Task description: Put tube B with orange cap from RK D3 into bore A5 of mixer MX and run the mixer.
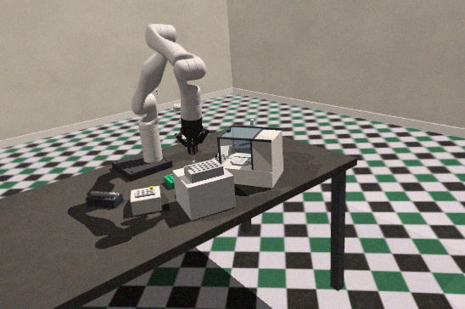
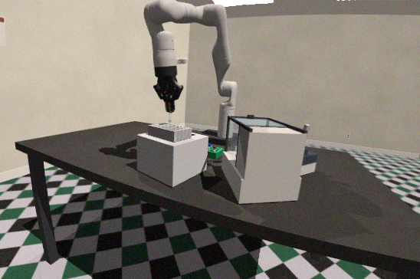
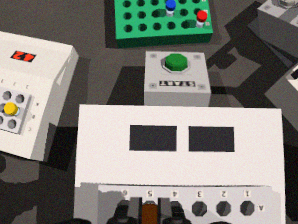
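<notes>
Now: hand 8 cm above the grey shaking block, 3 cm short of it and 2 cm to the right of it. The rest, counted from my hand: dry block (20 cm below, 15 cm to the right, 15 cm behind); then START key (16 cm below, 15 cm behind, 5 cm to the left); then blue-capped tube (23 cm behind, 21 cm below, 6 cm to the left).
</notes>
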